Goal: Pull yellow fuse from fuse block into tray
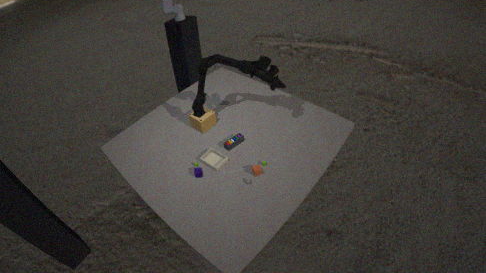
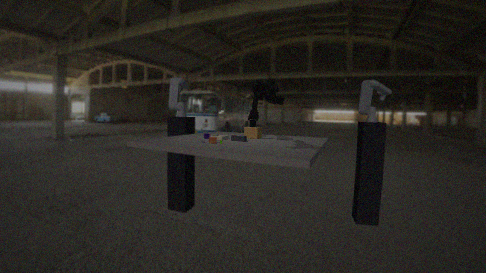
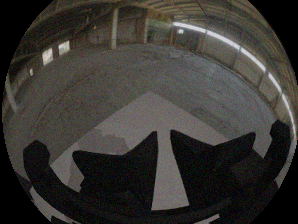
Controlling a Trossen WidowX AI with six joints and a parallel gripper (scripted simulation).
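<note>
Now: the yellow fuse 200 mm behind my gripper tip, 330 mm to the right of it and 270 mm below it. Round my gripper tip: tray: 220 mm behind, 480 mm to the right, 290 mm below; orange cube: 40 mm ahead, 440 mm to the right, 270 mm below; purple cube: 240 mm behind, 610 mm to the right, 280 mm below.
</note>
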